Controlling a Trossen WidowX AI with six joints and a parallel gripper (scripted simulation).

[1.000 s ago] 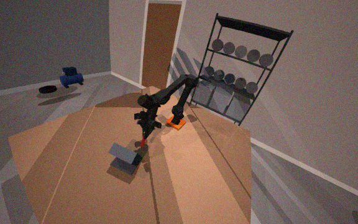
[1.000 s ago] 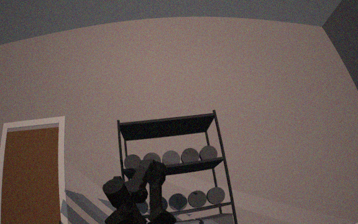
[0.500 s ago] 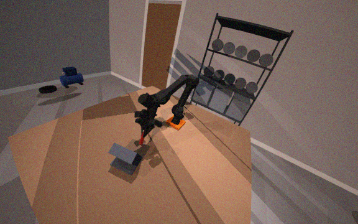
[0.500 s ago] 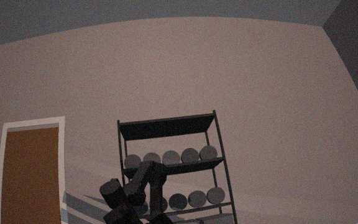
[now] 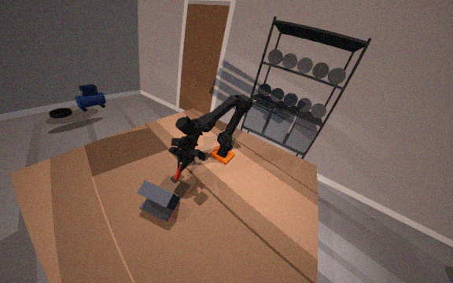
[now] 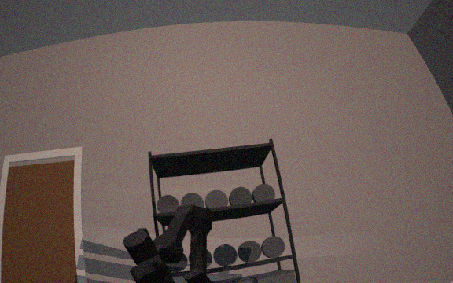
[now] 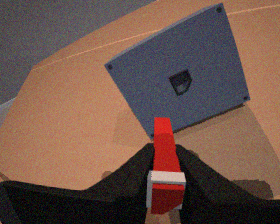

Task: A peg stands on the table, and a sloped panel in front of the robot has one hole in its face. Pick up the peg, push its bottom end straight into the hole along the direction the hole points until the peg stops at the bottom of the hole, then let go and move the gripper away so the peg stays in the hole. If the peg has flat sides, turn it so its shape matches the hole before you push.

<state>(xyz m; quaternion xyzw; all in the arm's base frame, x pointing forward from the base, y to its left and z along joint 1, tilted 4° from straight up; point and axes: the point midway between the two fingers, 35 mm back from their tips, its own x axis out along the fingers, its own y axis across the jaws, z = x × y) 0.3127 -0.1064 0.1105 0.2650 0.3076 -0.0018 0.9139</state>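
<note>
My gripper tip is 11 cm short of the dark grey sloped panel, 6 cm above it and 2 cm to the left of it. From my gripper tip the other things lie so: red peg: 1 cm behind, 1 cm above.
</note>
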